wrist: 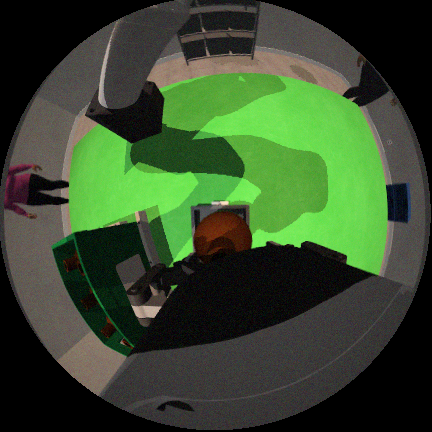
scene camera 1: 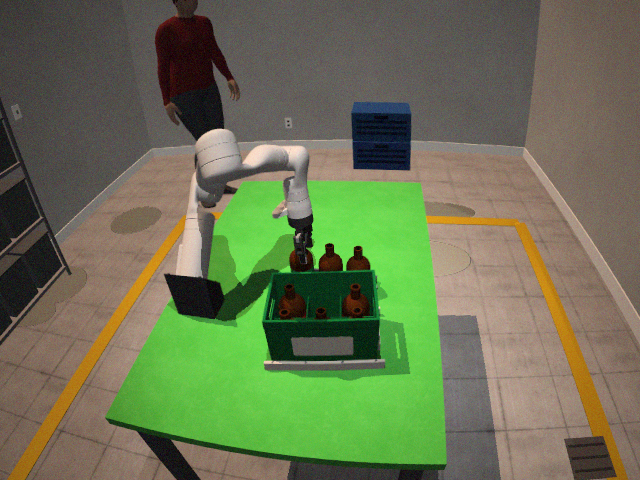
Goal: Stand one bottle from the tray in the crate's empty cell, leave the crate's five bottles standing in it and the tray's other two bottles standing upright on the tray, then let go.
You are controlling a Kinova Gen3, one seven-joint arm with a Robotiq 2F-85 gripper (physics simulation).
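Places are measured from the arm's base along level axes (x up, y ahead, z left), in centimetres.
Where they show: gripper, between the fingertips: (scene camera 1: 306, 255); arm's base, origin of its link: (wrist: 118, 94) (scene camera 1: 192, 278).
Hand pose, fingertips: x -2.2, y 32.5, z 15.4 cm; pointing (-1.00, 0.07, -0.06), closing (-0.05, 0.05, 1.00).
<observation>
Each offset is from my fingertips to the top centre of the thing. "*": to the spot under its first point. Level surfaces: height alone.
The green crate {dz -26.4, dx +7.4, dy +7.7 cm} (scene camera 1: 321, 328) (wrist: 100, 255) holds five brown bottles: three in the front row, a back-left one {dz -22.2, dx +6.2, dy -1.2 cm} (scene camera 1: 292, 303) and a back-right one {dz -21.7, dx +6.2, dy +15.9 cm} (scene camera 1: 355, 303). The back-middle cell between them shows no bottle. Behind the crate stand three upright brown bottles: left (scene camera 1: 301, 262) (wrist: 220, 232), middle (scene camera 1: 330, 262) and right (scene camera 1: 358, 264). The grey tray {* dz -5.5, dx -7.6, dy -5.5 cm} (wrist: 193, 214) shows under the left bottle in the wrist view; the crate hides it in the scene view. My gripper (scene camera 1: 302, 254) (wrist: 232, 254) is open and empty, pointing down around the left bottle's neck, which is partly hidden.
The crate stands beside a pale strip {* dz -36.8, dx -7.9, dy +8.6 cm} (scene camera 1: 324, 365) on the green table {dx -10.1 cm} (scene camera 1: 351, 413). The arm's black base (scene camera 1: 195, 296) (wrist: 132, 117) is left of the crate. A person in red (scene camera 1: 188, 56) stands behind the table; blue drawers (scene camera 1: 381, 135) stand by the back wall.
</observation>
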